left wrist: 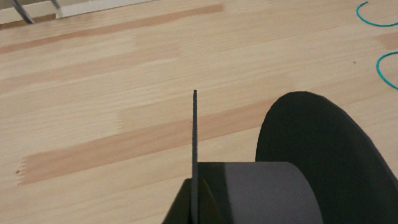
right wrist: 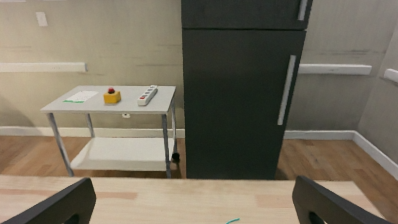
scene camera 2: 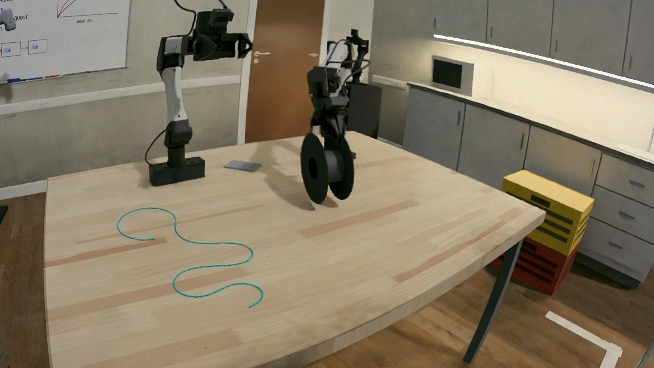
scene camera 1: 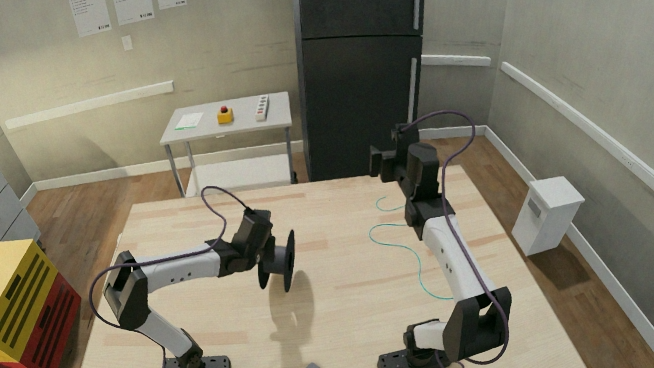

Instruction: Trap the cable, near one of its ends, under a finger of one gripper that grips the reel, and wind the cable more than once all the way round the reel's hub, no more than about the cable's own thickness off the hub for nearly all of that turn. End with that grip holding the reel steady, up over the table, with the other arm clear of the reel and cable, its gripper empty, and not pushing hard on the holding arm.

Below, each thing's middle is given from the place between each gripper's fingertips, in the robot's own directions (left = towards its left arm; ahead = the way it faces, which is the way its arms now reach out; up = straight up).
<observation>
Right now the black reel (scene camera 2: 319, 167) is 10 mm behind my left hand (scene camera 2: 340, 142), 30 mm to the right of it and 80 mm below it.
I see the black reel 50 mm behind my right hand (scene camera 2: 234, 47), 310 mm to the left of it and 340 mm below it.
</observation>
